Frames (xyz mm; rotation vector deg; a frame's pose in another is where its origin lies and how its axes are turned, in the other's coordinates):
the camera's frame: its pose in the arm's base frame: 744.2 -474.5 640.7 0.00 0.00 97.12
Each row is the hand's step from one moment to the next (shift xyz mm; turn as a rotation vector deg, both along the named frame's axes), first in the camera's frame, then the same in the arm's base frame.
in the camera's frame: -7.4 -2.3 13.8 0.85 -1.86 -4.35
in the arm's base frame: 3.2 -7.1 13.8 1.74 1.07 -4.35
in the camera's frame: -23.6 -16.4 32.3 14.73 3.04 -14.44
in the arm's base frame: 19.2 -21.4 32.3 -4.84 14.24 -14.44
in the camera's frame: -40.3 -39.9 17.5 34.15 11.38 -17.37
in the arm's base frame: 44.6 -35.0 17.5 -15.53 32.48 -17.37
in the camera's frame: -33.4 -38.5 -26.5 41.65 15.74 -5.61
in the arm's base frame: 42.3 -28.4 -26.5 -20.78 39.38 -5.61
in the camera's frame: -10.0 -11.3 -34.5 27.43 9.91 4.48
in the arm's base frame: 12.5 -8.5 -34.5 -13.23 25.99 4.48
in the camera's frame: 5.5 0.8 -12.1 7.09 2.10 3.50
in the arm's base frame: -1.5 5.4 -12.1 -2.96 6.78 3.50
